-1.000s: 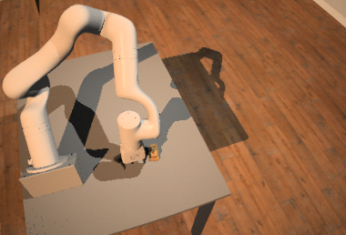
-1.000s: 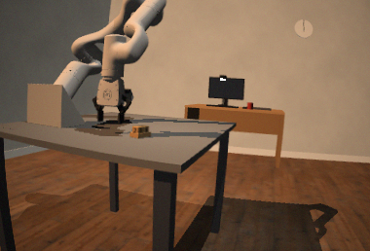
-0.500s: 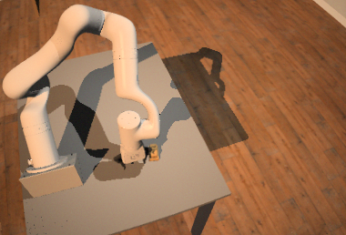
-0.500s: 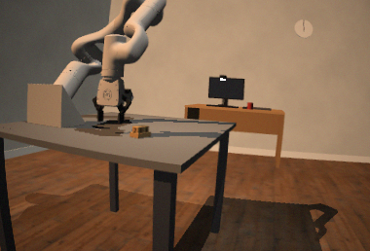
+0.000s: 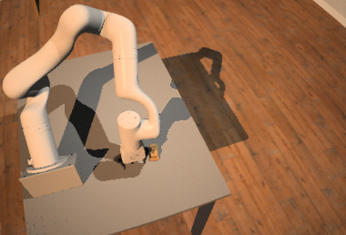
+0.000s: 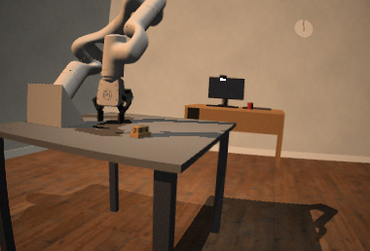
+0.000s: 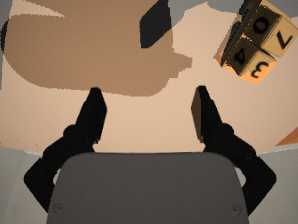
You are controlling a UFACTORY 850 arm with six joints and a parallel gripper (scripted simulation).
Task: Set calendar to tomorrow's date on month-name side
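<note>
Right now the orange cube is 10 cm ahead of my hand, 3 cm to the left of it and 3 cm below it. Round my hand: calendar cube: 11 cm ahead, 6 cm to the left, 3 cm below; then orange tray: 10 cm ahead, 5 cm to the left, 5 cm below.
</note>
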